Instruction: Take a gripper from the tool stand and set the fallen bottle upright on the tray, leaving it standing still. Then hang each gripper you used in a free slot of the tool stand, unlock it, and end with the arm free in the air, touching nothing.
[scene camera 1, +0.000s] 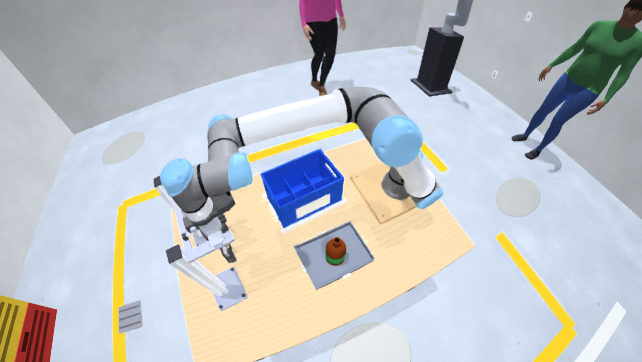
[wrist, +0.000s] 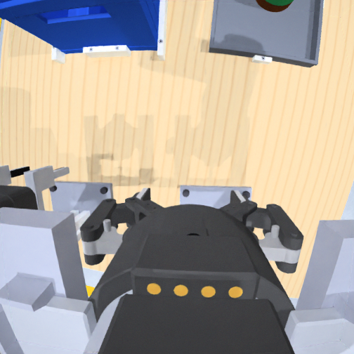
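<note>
Adaptive gripper (wrist: 185, 250) in my sight. Tool stand (wrist: 47, 262) too.
</note>
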